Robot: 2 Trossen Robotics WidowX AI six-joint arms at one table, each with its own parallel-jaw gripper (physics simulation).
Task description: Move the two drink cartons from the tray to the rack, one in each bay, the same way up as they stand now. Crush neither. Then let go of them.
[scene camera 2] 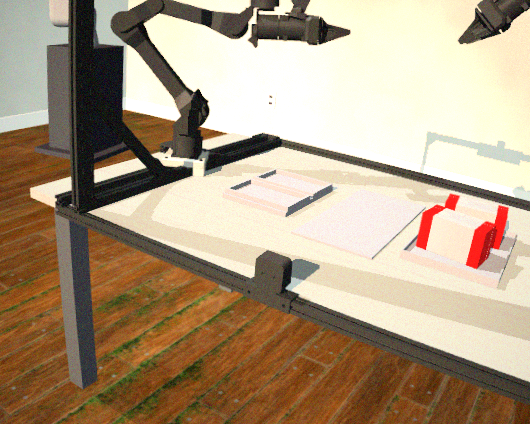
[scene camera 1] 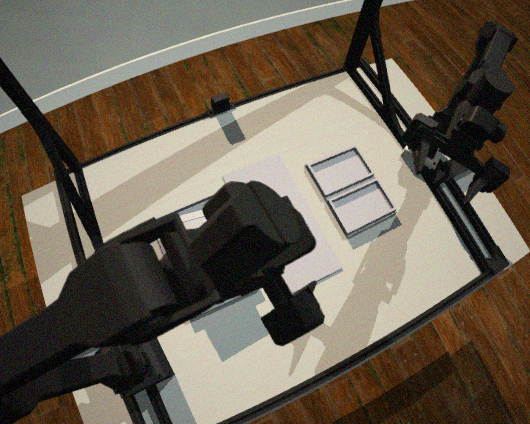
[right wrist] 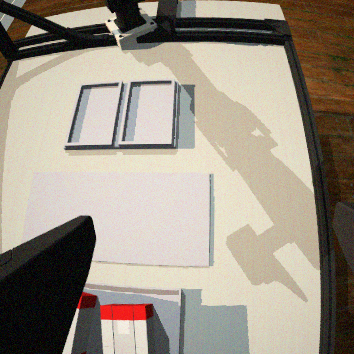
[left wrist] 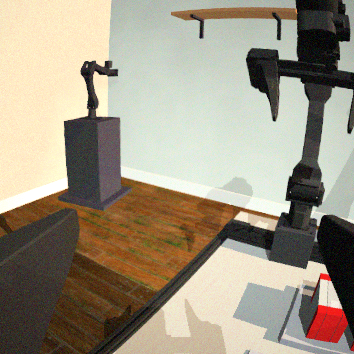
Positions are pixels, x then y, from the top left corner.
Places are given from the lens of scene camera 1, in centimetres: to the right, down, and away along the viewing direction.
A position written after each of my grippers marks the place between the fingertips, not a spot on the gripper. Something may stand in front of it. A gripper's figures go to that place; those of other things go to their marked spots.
my left gripper (scene camera 1: 442,188): 28, -4, 53
my right gripper (scene camera 1: 295,253): 4, 5, 47
pale mat (scene camera 1: 322,261): 14, 12, 85
